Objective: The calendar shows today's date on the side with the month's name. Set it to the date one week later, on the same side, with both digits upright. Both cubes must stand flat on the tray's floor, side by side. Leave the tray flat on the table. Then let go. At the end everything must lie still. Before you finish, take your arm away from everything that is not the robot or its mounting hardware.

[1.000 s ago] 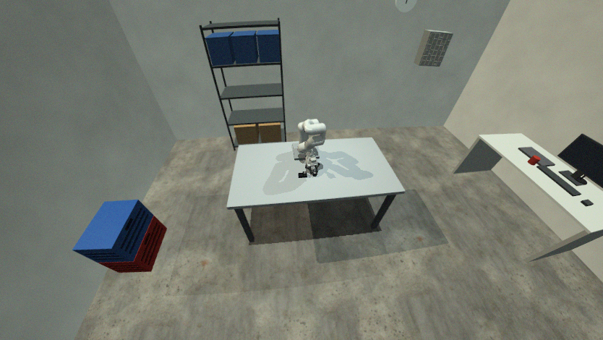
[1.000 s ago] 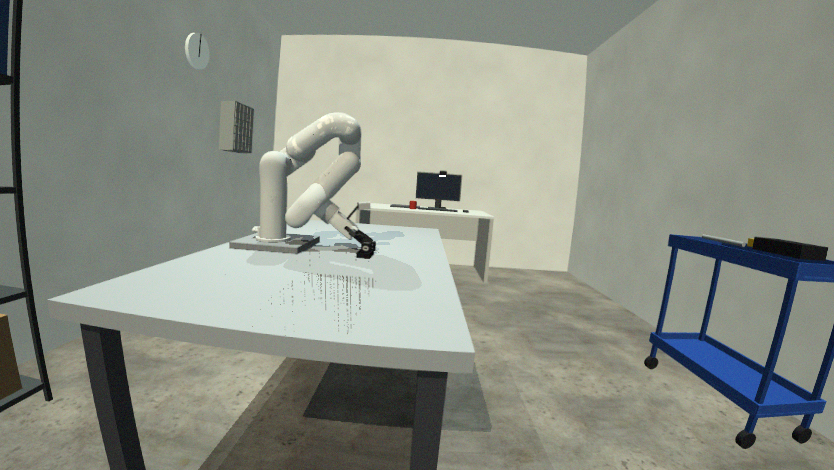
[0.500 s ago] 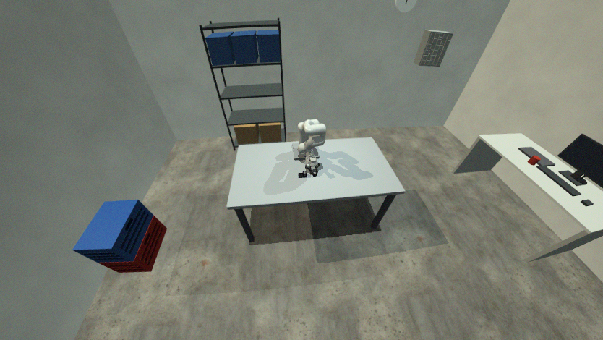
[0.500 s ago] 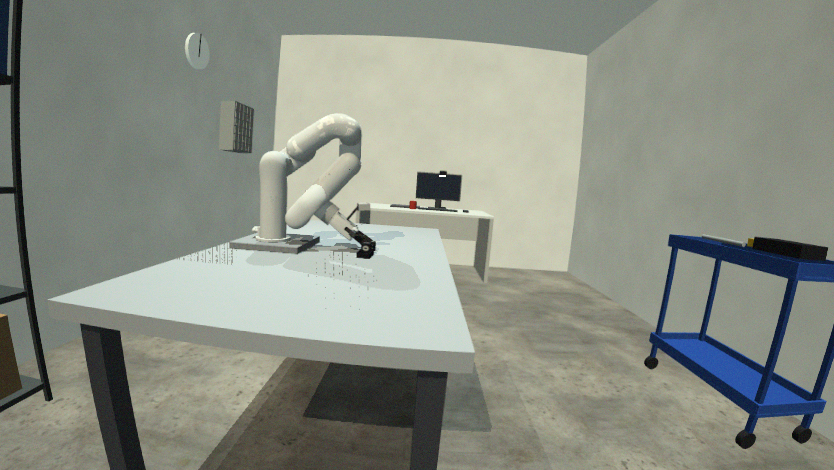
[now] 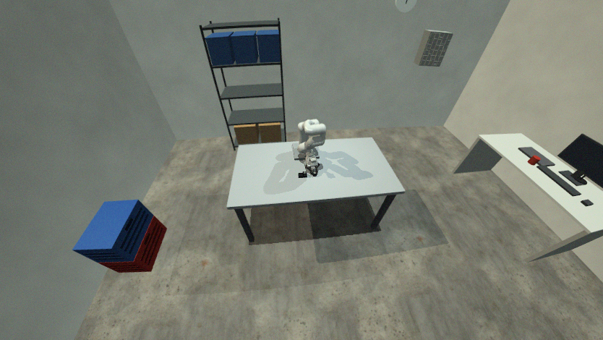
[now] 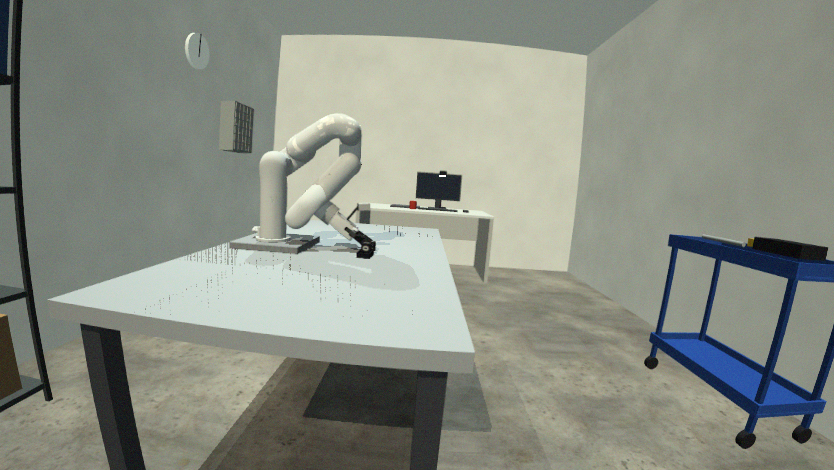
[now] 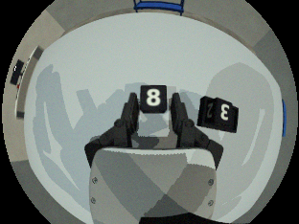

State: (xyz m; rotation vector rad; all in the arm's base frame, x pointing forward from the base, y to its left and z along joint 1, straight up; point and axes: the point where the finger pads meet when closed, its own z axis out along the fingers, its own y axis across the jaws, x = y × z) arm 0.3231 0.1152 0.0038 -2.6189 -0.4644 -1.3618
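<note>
The cube is 10 mm ahead of my hand, 10 mm to the left of it and 10 mm below it.
</note>
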